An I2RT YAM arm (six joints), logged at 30 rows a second.
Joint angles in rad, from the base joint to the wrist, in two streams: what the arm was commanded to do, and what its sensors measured. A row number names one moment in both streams.
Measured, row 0: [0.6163, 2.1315, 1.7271, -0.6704, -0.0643, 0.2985]
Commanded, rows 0 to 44: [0.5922, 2.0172, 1.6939, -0.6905, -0.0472, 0.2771]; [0.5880, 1.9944, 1.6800, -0.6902, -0.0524, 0.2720]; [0.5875, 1.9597, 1.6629, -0.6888, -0.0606, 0.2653]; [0.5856, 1.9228, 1.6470, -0.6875, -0.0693, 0.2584]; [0.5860, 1.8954, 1.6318, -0.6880, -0.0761, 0.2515]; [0.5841, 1.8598, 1.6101, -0.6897, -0.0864, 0.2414]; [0.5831, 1.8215, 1.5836, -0.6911, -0.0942, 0.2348]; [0.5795, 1.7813, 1.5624, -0.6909, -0.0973, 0.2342]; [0.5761, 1.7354, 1.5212, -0.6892, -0.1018, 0.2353]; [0.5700, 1.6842, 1.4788, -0.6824, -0.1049, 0.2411]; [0.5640, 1.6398, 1.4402, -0.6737, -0.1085, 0.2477]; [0.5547, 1.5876, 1.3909, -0.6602, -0.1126, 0.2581]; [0.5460, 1.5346, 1.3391, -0.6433, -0.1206, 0.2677]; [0.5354, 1.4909, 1.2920, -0.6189, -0.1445, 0.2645]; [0.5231, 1.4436, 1.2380, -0.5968, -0.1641, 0.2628]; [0.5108, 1.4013, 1.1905, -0.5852, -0.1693, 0.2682]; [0.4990, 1.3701, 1.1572, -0.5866, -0.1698, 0.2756]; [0.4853, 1.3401, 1.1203, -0.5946, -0.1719, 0.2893]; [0.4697, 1.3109, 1.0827, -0.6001, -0.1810, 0.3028]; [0.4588, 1.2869, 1.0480, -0.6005, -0.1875, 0.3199]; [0.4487, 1.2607, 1.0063, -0.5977, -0.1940, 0.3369]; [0.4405, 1.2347, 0.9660, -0.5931, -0.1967, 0.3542]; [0.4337, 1.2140, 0.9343, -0.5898, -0.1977, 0.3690]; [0.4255, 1.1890, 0.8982, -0.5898, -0.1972, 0.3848]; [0.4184, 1.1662, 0.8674, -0.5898, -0.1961, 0.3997]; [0.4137, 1.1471, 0.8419, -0.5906, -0.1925, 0.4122]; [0.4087, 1.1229, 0.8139, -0.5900, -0.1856, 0.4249]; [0.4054, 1.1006, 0.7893, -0.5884, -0.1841, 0.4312]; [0.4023, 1.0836, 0.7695, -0.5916, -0.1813, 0.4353]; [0.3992, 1.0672, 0.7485, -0.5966, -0.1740, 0.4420]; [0.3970, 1.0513, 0.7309, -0.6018, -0.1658, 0.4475]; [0.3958, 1.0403, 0.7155, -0.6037, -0.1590, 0.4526]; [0.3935, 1.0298, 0.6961, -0.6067, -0.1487, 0.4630]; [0.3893, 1.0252, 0.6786, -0.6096, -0.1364, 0.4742]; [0.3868, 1.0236, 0.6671, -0.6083, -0.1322, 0.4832]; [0.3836, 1.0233, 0.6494, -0.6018, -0.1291, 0.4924]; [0.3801, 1.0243, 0.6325, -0.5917, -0.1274, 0.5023]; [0.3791, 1.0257, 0.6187, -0.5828, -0.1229, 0.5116]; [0.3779, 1.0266, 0.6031, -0.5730, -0.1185, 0.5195]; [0.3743, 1.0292, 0.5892, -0.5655, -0.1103, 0.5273]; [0.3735, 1.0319, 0.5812, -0.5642, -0.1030, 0.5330]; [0.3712, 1.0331, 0.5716, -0.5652, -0.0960, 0.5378]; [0.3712, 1.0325, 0.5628, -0.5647, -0.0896, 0.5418]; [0.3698, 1.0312, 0.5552, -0.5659, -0.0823, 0.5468]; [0.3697, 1.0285, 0.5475, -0.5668, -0.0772, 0.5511]
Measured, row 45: [0.3759, 1.0344, 0.5610, -0.6044, -0.1120, 0.5175]
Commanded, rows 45 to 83: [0.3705, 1.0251, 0.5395, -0.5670, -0.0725, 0.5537]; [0.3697, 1.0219, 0.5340, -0.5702, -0.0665, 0.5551]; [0.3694, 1.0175, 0.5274, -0.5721, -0.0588, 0.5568]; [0.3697, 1.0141, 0.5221, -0.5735, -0.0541, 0.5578]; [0.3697, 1.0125, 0.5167, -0.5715, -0.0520, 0.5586]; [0.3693, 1.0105, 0.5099, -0.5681, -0.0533, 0.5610]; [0.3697, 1.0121, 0.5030, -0.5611, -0.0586, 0.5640]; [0.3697, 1.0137, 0.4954, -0.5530, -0.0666, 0.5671]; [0.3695, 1.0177, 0.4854, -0.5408, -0.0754, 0.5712]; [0.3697, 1.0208, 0.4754, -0.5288, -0.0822, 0.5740]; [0.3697, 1.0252, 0.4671, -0.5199, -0.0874, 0.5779]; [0.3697, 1.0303, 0.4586, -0.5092, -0.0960, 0.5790]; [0.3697, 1.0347, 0.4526, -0.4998, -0.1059, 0.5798]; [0.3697, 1.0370, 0.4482, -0.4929, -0.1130, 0.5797]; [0.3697, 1.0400, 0.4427, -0.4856, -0.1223, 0.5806]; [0.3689, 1.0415, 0.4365, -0.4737, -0.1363, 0.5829]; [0.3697, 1.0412, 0.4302, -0.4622, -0.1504, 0.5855]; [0.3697, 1.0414, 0.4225, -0.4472, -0.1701, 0.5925]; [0.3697, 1.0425, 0.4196, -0.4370, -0.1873, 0.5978]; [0.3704, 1.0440, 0.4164, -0.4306, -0.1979, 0.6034]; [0.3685, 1.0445, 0.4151, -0.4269, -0.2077, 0.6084]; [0.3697, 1.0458, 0.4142, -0.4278, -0.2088, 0.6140]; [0.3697, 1.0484, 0.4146, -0.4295, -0.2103, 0.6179]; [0.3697, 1.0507, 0.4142, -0.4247, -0.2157, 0.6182]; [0.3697, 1.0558, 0.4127, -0.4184, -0.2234, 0.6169]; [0.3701, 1.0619, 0.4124, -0.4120, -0.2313, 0.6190]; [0.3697, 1.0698, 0.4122, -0.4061, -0.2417, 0.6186]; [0.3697, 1.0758, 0.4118, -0.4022, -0.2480, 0.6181]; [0.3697, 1.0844, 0.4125, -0.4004, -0.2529, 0.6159]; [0.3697, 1.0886, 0.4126, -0.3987, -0.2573, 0.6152]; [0.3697, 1.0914, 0.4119, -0.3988, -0.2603, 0.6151]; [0.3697, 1.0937, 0.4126, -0.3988, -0.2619, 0.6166]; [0.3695, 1.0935, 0.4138, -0.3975, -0.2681, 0.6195]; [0.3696, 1.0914, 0.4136, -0.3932, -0.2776, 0.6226]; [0.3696, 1.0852, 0.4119, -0.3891, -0.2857, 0.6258]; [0.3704, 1.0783, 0.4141, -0.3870, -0.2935, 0.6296]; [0.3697, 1.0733, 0.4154, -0.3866, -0.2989, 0.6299]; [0.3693, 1.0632, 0.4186, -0.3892, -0.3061, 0.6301]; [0.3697, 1.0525, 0.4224, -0.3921, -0.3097, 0.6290]
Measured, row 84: [0.3679, 1.0821, 0.4194, -0.4553, -0.2348, 0.6174]
